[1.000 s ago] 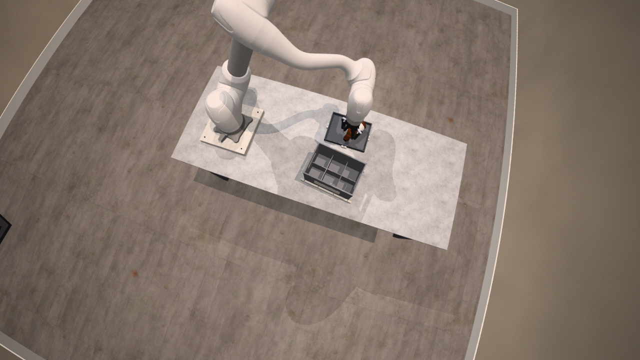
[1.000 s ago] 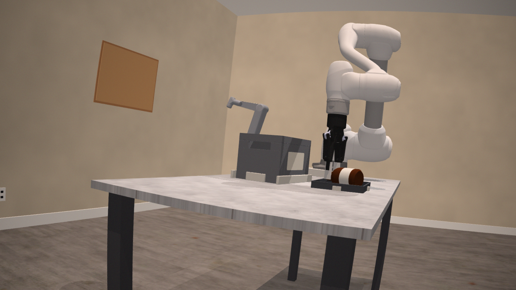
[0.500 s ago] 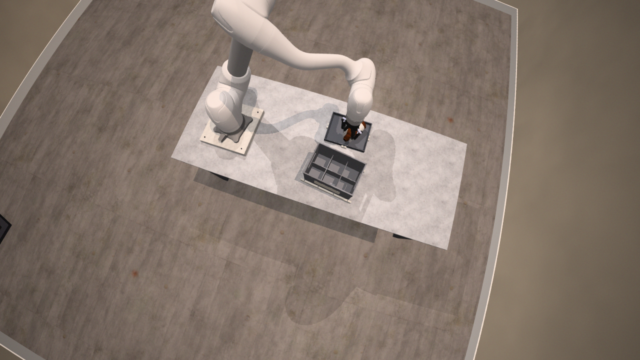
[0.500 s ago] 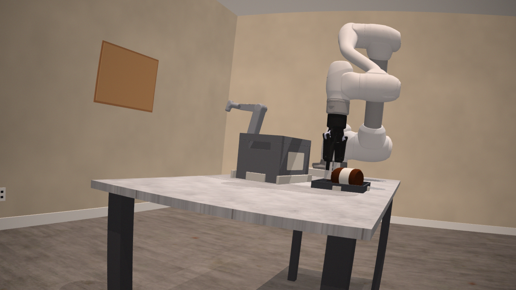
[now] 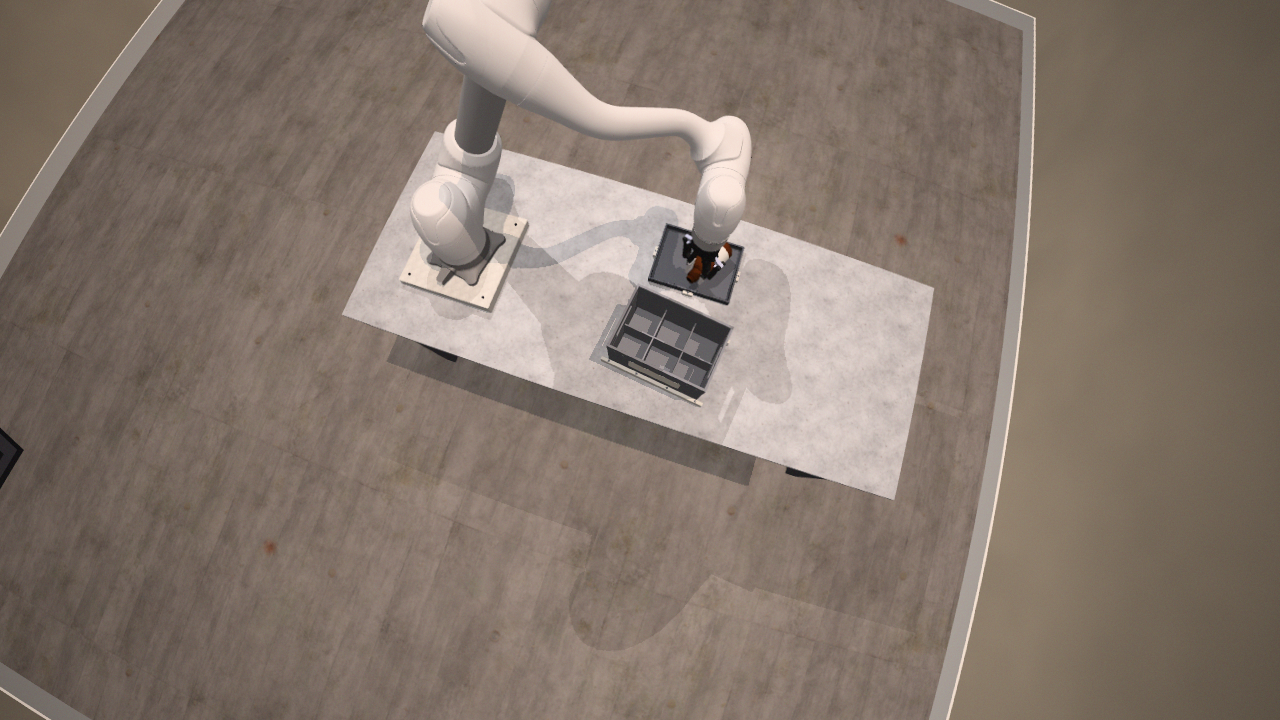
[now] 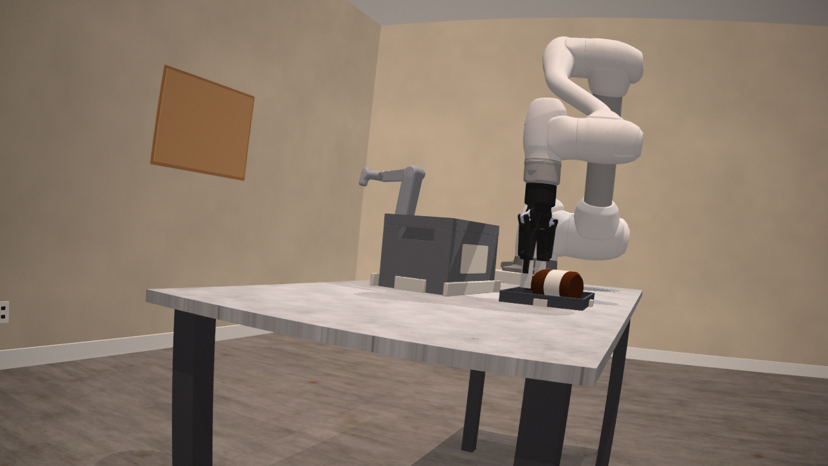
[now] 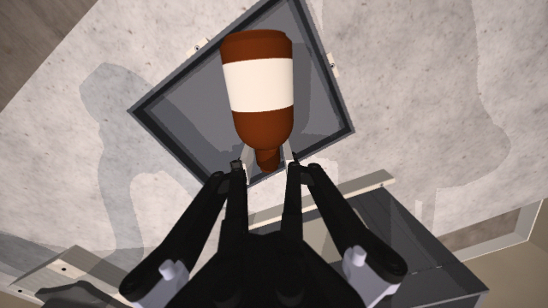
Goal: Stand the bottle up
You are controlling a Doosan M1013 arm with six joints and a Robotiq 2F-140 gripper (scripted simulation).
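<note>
Right now the brown bottle is 5 cm to the left of my hand, 2 cm below it and 1 cm ahead of it. Also, from my hand: grey crate (24 cm to the right, 3 cm ahead, 2 cm above); dark tray (5 cm below, 4 cm to the left, 1 cm behind).
</note>
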